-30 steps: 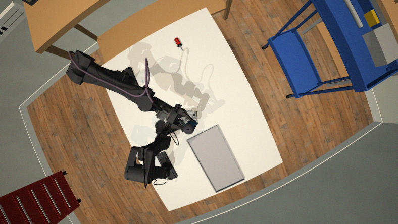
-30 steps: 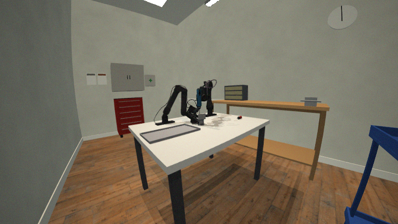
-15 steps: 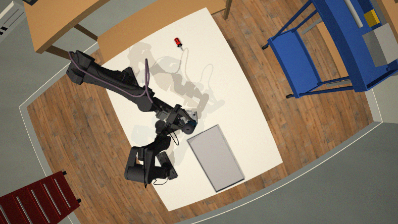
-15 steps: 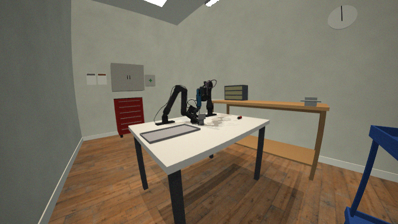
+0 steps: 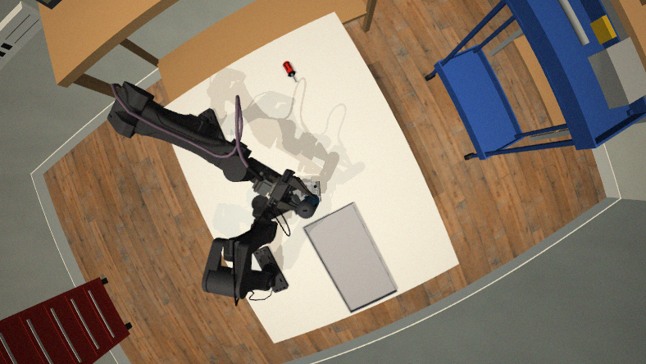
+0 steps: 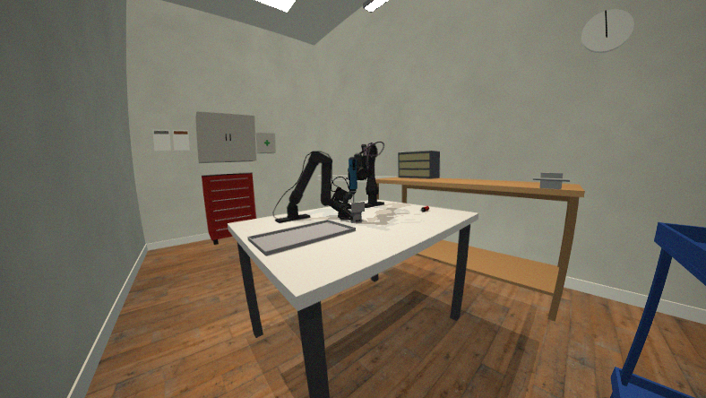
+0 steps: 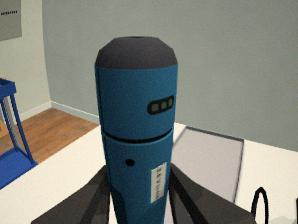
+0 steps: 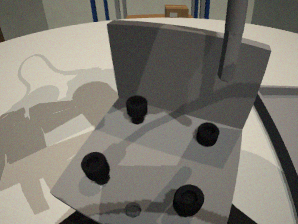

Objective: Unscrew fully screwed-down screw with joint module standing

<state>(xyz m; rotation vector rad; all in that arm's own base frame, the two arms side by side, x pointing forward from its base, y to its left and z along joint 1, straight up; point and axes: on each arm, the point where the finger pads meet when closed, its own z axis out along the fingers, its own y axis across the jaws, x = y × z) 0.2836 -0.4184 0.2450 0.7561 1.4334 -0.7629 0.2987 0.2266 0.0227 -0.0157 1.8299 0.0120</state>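
Right now my right hand is 50 mm below the grey bracket. Also, from my right hand: flat grey tray: 40 mm ahead, 320 mm to the right, 20 mm below; red-handled screwdriver: 110 mm ahead, 470 mm to the left, 10 mm below.
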